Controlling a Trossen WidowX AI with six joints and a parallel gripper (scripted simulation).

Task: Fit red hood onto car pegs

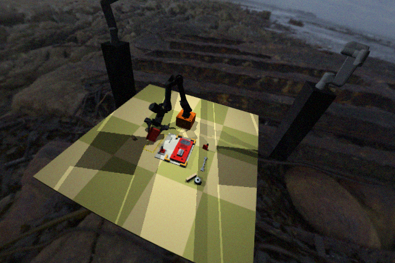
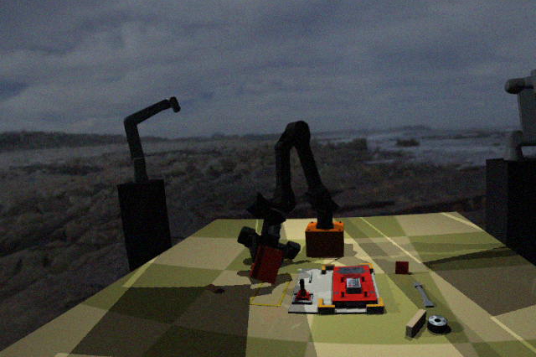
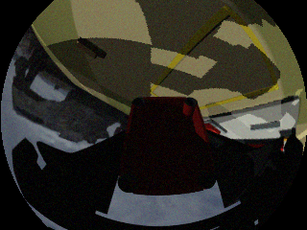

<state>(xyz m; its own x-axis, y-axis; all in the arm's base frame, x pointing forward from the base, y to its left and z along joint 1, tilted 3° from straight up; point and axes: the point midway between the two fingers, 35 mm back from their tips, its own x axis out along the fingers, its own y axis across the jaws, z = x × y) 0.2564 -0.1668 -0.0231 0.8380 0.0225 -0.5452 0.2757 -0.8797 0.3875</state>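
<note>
My gripper tip is 10 mm below the red hood. Also, from my gripper tip: grey engine block 240 mm to the left, 50 mm ahead, 40 mm below; then red upright piece 100 mm to the left, 70 mm ahead, 30 mm below; then tan block 160 mm to the right, 60 mm below, 30 mm ahead.
</note>
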